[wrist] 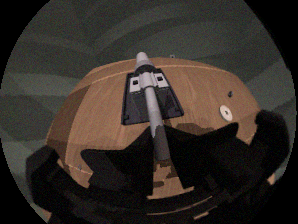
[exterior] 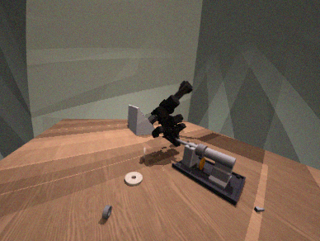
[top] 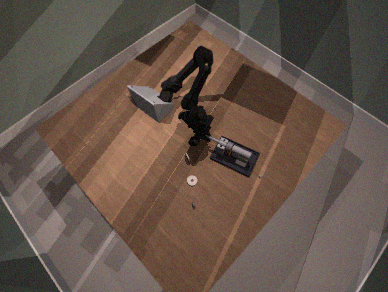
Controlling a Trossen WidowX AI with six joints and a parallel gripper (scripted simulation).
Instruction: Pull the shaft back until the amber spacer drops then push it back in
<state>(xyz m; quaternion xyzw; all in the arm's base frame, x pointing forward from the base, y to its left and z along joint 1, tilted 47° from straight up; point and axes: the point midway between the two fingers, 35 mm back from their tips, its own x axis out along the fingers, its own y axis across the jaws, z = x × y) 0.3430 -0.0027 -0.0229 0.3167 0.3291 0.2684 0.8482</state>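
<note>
My gripper tip is now 12 cm short of the amber spacer, 3 cm to the right of it and 3 cm above it. From my gripper tip the other things lie so: shaft (4 cm ahead, 2 cm above, 1 cm to the left); small dark ring (31 cm to the right, 16 cm ahead, 4 cm below).
</note>
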